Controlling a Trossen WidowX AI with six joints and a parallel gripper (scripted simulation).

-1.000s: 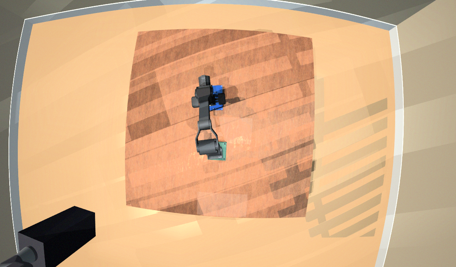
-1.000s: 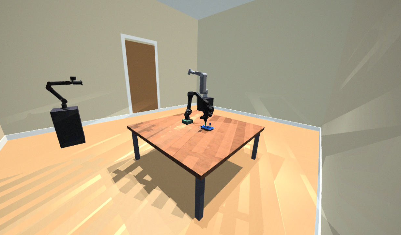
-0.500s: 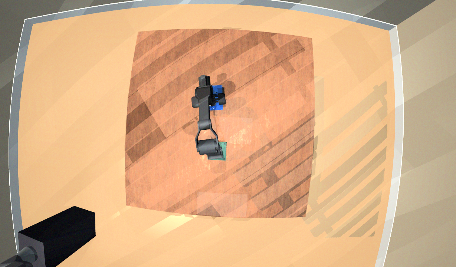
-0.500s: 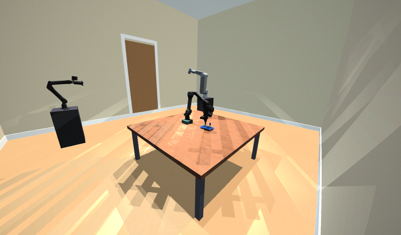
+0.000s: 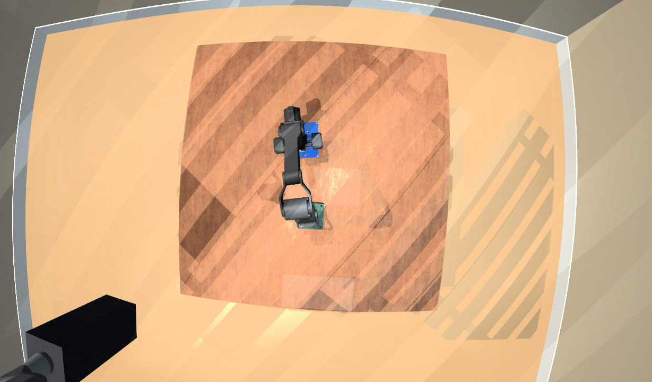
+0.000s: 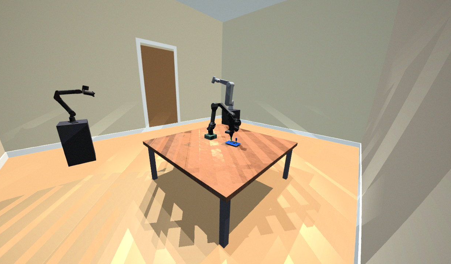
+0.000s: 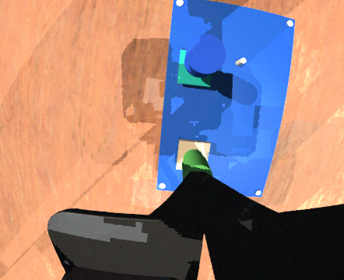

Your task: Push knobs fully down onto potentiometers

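Right now the green knob is 2 cm below my gripper tip. Round my gripper tip: blue knob: 6 cm ahead, 2 cm to the left, 1 cm below.
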